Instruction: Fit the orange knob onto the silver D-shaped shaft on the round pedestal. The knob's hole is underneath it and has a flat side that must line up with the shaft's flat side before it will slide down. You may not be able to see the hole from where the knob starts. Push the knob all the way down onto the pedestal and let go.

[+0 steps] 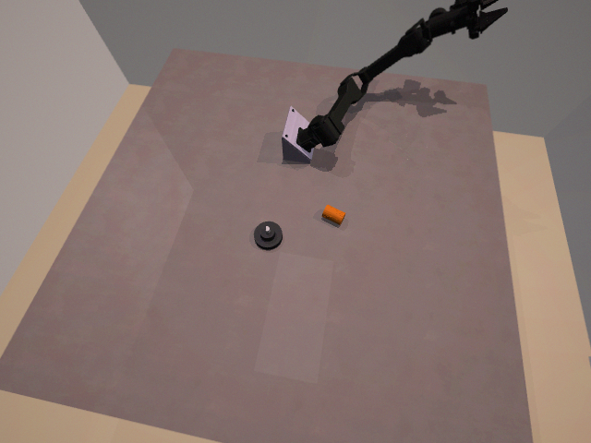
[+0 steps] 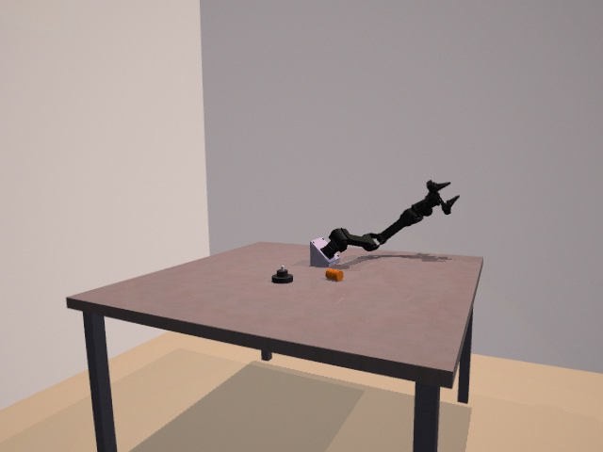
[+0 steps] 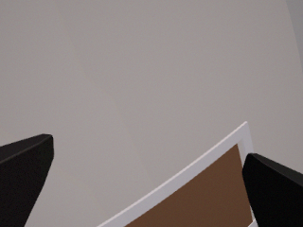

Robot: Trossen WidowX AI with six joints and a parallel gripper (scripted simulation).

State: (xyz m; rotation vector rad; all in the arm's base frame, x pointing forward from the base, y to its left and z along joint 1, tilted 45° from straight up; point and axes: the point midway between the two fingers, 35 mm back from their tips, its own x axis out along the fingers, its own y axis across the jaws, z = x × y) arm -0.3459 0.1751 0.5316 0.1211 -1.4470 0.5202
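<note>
My gripper tip is now 58 cm short of the orange knob, 39 cm to the left of it and 32 cm above it. Also, from my gripper tip: black round pedestal (67 cm ahead, 59 cm to the right, 31 cm below).
</note>
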